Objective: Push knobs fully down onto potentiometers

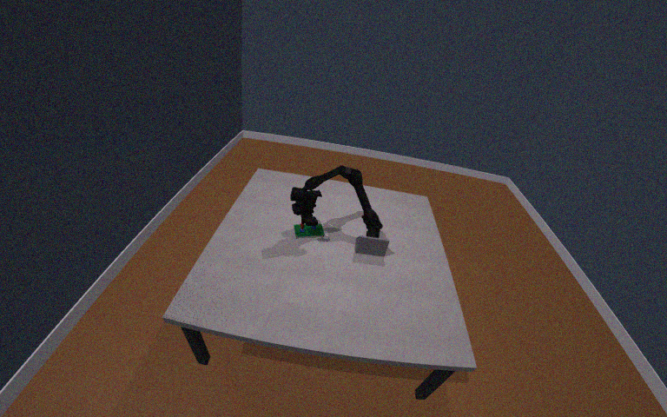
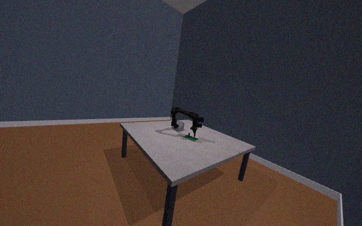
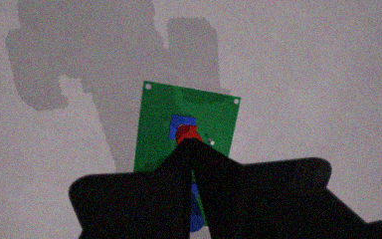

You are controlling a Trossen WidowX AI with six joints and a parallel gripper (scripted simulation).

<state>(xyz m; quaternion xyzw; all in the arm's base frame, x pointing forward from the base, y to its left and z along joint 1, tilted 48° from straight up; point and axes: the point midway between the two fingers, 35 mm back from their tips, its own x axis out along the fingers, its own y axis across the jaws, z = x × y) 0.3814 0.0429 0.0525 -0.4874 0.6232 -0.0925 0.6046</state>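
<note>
Right now the blue knob is 6 cm behind my gripper tip, 4 cm to the right of it and 2 cm below it. From my gripper tip the other things lie so: red knob 2 cm below.
</note>
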